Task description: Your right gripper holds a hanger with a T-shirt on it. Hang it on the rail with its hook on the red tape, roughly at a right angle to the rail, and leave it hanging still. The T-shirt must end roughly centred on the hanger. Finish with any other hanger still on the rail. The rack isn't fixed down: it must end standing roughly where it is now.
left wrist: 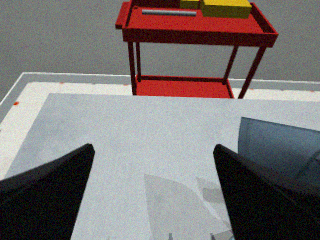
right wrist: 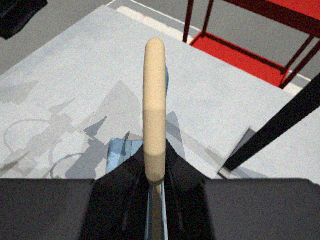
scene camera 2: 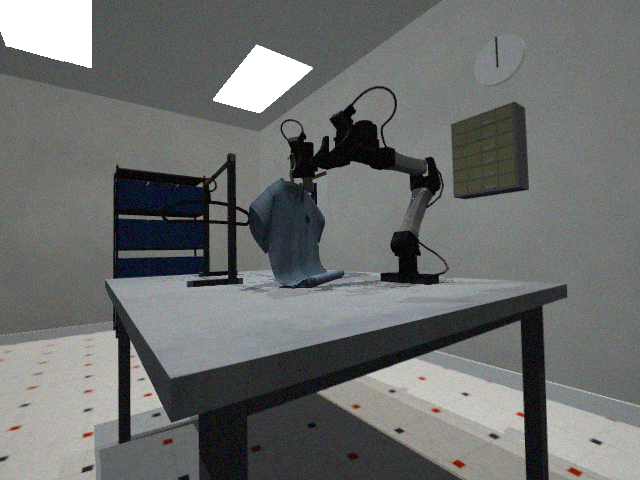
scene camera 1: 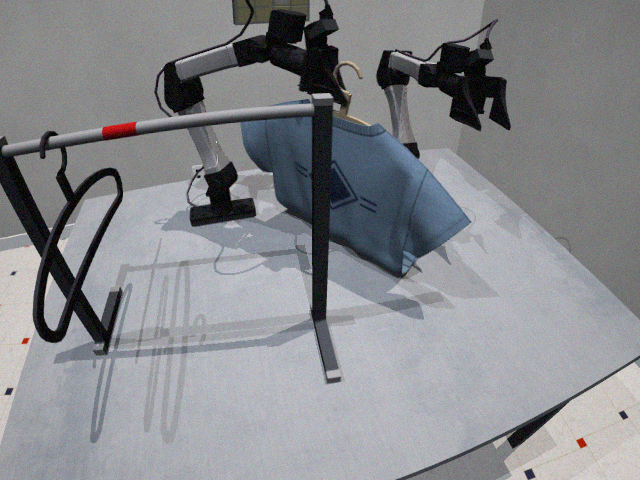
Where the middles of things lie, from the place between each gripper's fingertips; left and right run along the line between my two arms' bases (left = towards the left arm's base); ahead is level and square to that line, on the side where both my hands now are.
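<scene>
Black hanger [scene camera 1: 73,198], counted from my right hand [scene camera 1: 348,103]: 140 mm ahead of it, 510 mm to the right of it, 40 mm below it. Going by its middle, the hanger is nearer to my right hand than to my left hand.
Counted from my left hand [scene camera 1: 495,128], the hanger is 82 cm to the right of it, 4 cm ahead of it and 1 cm below it.
</scene>
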